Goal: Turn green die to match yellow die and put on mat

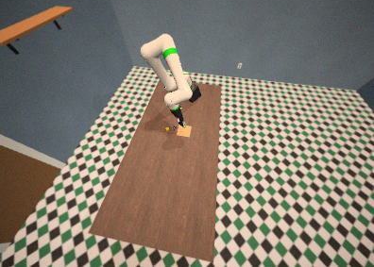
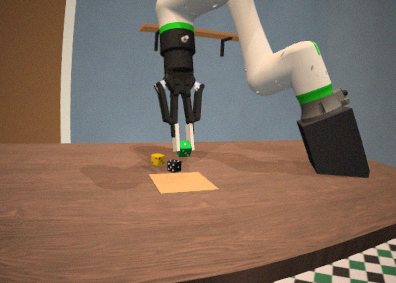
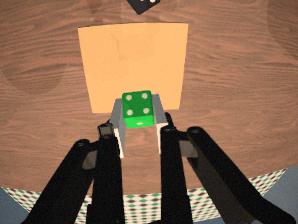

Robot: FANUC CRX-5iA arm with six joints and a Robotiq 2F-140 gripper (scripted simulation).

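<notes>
Now: hand 1 cm to the right of the green die and 3 cm above it. Round my hand: yellow die 17 cm to the right, 10 cm below; then black die 2 cm behind, 9 cm to the right, 10 cm below; then mat 1 cm to the left, 11 cm below.
</notes>
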